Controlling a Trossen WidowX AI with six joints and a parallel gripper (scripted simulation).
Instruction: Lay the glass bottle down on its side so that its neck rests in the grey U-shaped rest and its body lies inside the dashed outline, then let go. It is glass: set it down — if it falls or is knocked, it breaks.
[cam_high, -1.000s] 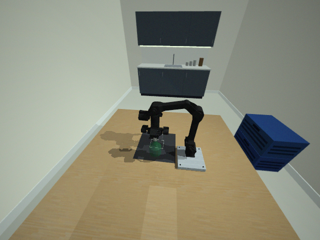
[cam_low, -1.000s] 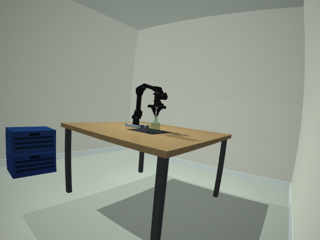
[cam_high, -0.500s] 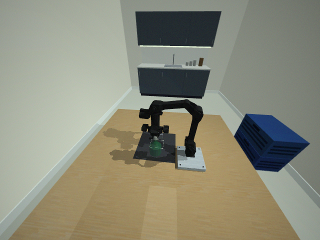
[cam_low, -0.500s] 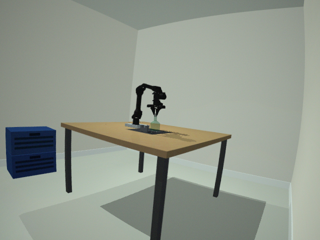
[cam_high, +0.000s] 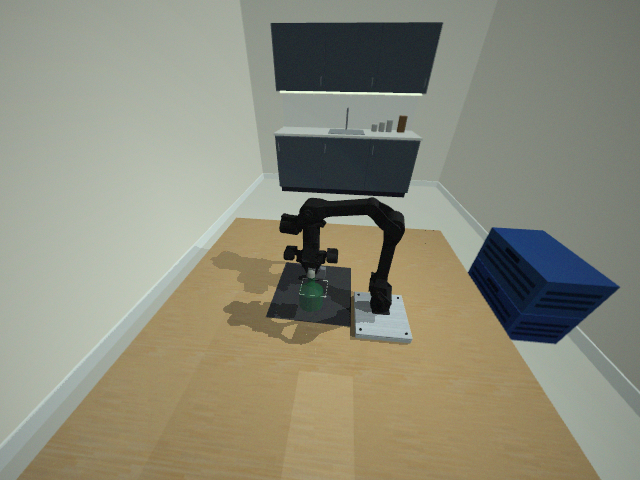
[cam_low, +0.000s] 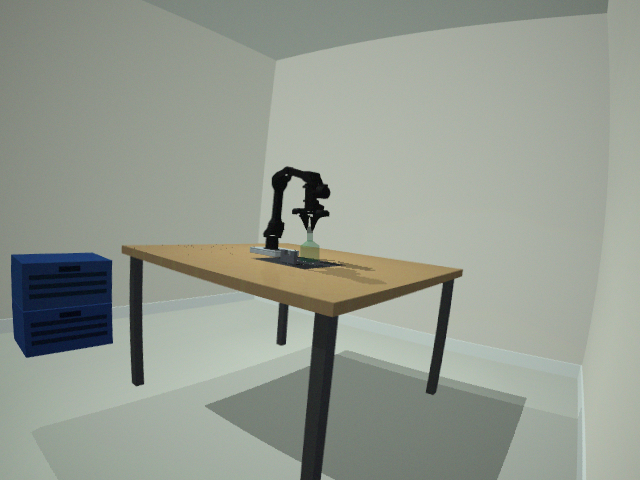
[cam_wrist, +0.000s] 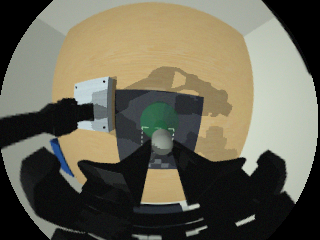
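Right now the green glass bottle is 50 mm below my gripper tip and 10 mm to the left of it. The rest, counted from my gripper tip: dark mat 150 mm below, 60 mm to the right.
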